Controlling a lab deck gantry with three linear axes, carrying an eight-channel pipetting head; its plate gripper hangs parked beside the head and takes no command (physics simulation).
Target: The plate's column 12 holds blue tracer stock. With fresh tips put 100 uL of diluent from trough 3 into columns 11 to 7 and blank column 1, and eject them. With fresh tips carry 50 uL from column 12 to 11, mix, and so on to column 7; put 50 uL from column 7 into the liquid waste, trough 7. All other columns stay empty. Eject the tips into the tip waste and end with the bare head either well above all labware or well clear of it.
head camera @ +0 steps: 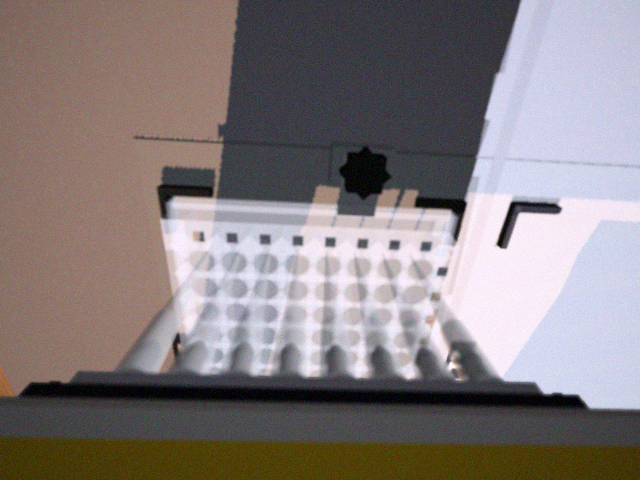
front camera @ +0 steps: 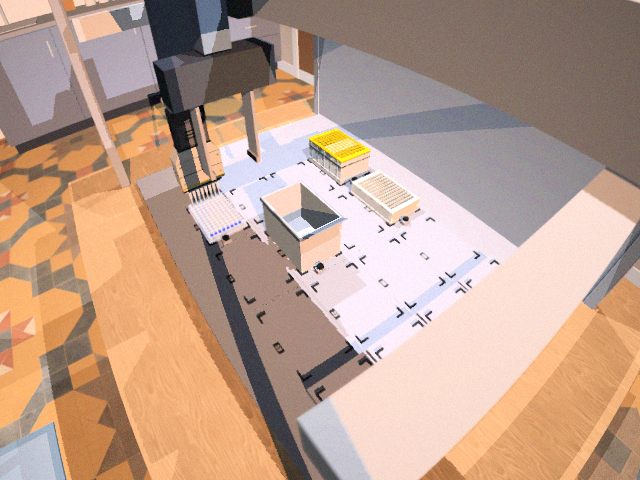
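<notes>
The clear plate [front camera: 219,219] [head camera: 310,210] stands at the left; blue liquid [front camera: 225,228] fills its near end column, 12. The pipetting head [front camera: 199,165] carries a row of tips [front camera: 204,193] [head camera: 338,361]. Their ends are at the plate's far end, about column 1; whether they are inside the wells cannot be told. Any colourless liquid cannot be made out. The parked plate gripper [front camera: 232,167] hangs beside the head, its two fingers wide apart and empty. The yellow tip rack [front camera: 356,167] stands at the back; a paler band crosses its top. The trough reservoir [front camera: 404,210] stands nearer.
The tall open tip waste bin [front camera: 320,250] stands between the plate and the trough reservoir, close to the plate's right. Black corner brackets [front camera: 260,316] [head camera: 529,209] mark the deck positions. A dark knob [head camera: 364,172] lies beyond the plate's far edge in the head view.
</notes>
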